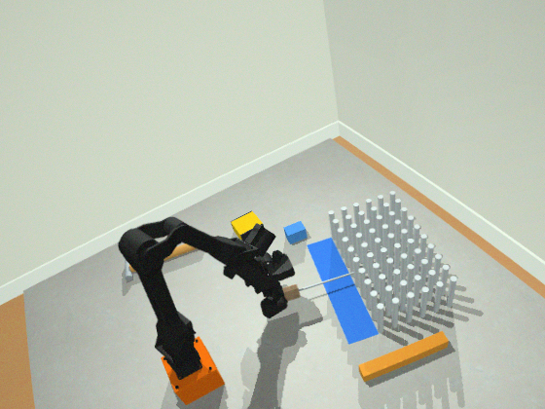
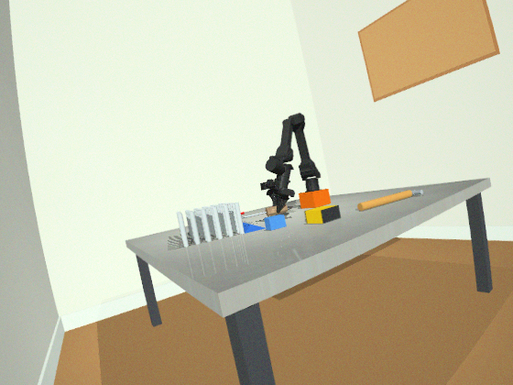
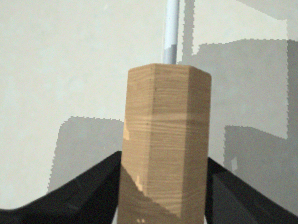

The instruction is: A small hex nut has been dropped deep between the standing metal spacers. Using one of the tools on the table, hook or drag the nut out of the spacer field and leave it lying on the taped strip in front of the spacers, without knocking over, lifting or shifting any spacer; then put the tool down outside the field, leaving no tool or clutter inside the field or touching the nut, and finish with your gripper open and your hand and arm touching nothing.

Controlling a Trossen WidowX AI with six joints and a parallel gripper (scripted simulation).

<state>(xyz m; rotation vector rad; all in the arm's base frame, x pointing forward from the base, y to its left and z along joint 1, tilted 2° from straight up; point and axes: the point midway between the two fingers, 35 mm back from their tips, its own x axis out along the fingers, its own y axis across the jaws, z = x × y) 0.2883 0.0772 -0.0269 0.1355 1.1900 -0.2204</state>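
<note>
Now: gripper tip 150 mm short of the blue taped strip, 40 mm to the left of it and 30 mm above it. The rest, counted from my gripper tip: blue block: 200 mm to the left, 150 mm ahead, 10 mm below; wire hook tool: 100 mm ahead, 20 mm to the right; hex nut: 320 mm ahead, 80 mm to the right, 20 mm below.
</note>
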